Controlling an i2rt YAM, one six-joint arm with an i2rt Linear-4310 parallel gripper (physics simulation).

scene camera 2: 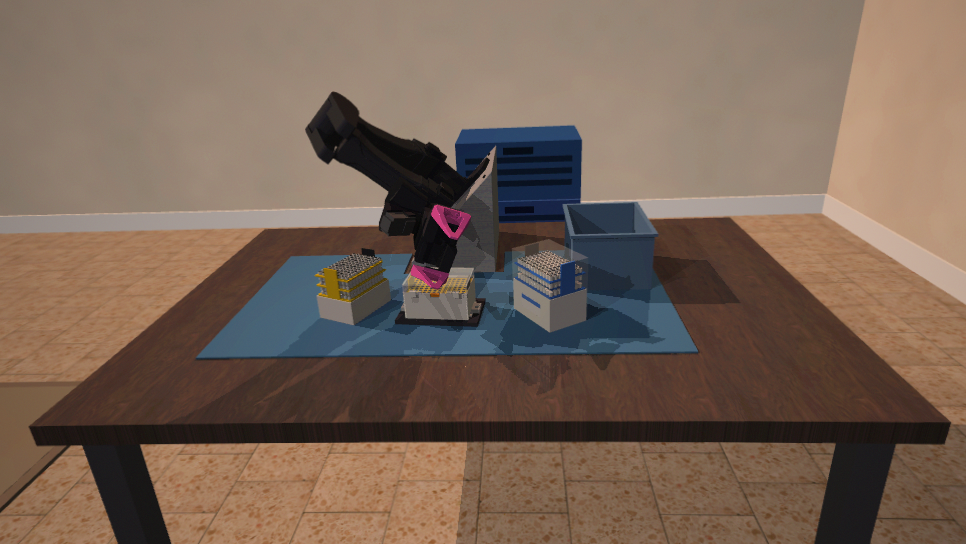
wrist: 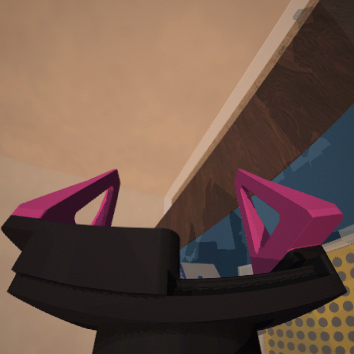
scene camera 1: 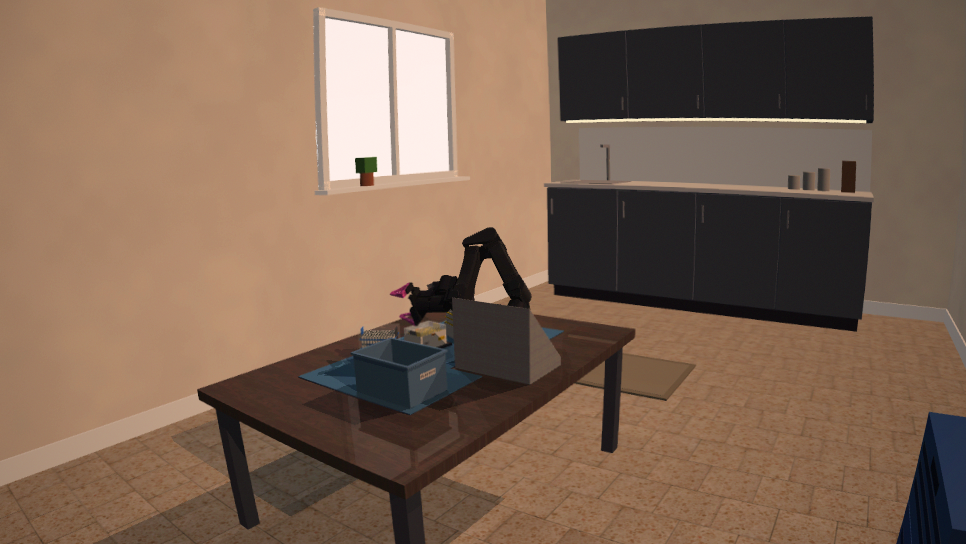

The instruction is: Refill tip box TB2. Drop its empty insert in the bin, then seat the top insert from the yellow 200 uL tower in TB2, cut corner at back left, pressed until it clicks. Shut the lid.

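Note:
The white tip box TB2 (scene camera 2: 438,308) stands at the middle of the mat on a dark base, with a yellow perforated insert (scene camera 2: 463,284) (wrist: 312,327) in its top. The lid's state is hard to tell behind the gripper. The yellow tower (scene camera 2: 341,309) stands to its left in scene camera 2, with several tip-filled inserts stacked on a white base. The blue-grey bin (scene camera 2: 611,260) (scene camera 1: 397,381) stands at the back right of scene camera 2. My gripper (scene camera 1: 396,304) (scene camera 2: 448,262) (wrist: 176,175) is open and empty, tilted sideways, with its lower finger just over TB2 in scene camera 2.
A blue-marked tower (scene camera 2: 550,309) under a clear cover stands right of TB2 on the blue mat (scene camera 2: 250,337). A grey wedge (scene camera 1: 492,341) (scene camera 2: 484,233) stands behind TB2 in scene camera 2, near the arm. A blue cabinet (scene camera 2: 520,138) is beyond the table (scene camera 2: 473,398).

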